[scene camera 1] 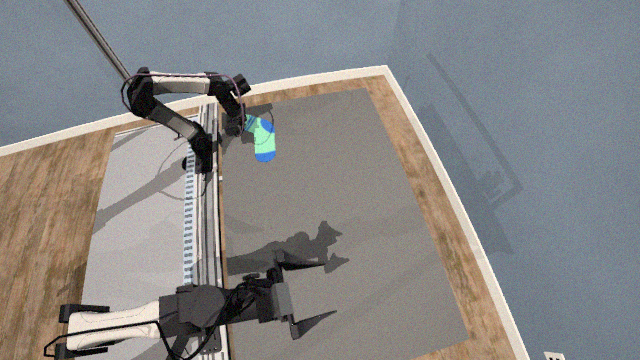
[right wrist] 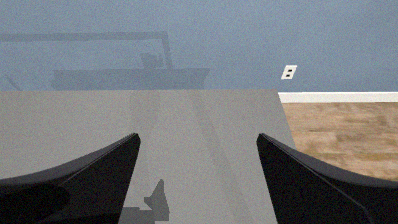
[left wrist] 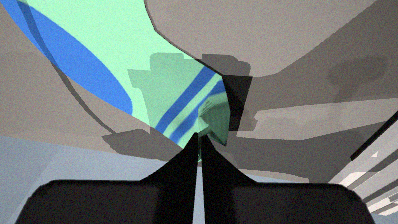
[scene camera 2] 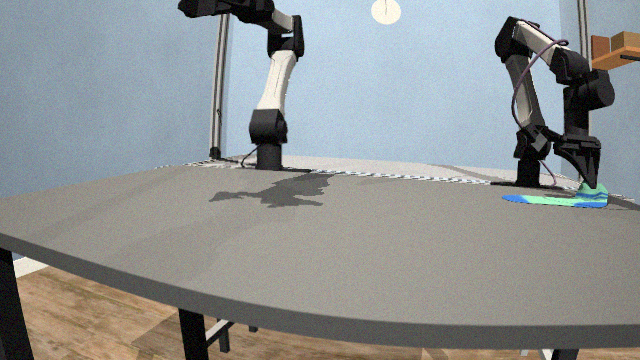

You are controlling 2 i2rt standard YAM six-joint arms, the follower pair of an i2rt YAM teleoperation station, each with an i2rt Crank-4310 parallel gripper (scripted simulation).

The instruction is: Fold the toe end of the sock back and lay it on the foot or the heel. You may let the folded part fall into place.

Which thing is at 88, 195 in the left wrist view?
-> The left gripper.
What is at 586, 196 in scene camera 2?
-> A mint-green sock.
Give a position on a mint-green sock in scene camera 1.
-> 263, 130
